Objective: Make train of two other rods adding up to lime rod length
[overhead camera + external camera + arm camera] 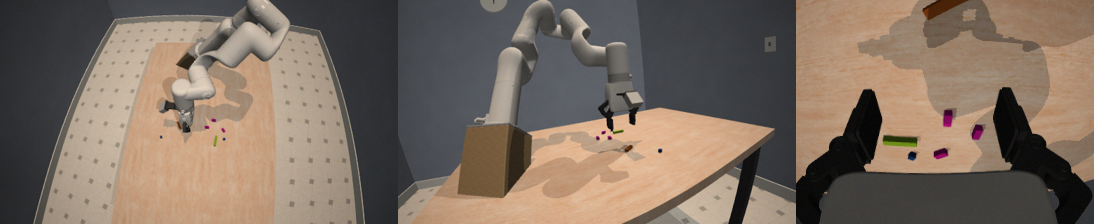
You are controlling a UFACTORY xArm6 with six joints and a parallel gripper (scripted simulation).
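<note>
Right now my hand is 5 cm short of the lime rod, 13 cm to the right of it and 7 cm above it. From my hand the other things lie so: orange rod 1 cm behind, 5 cm to the right, 7 cm below.
</note>
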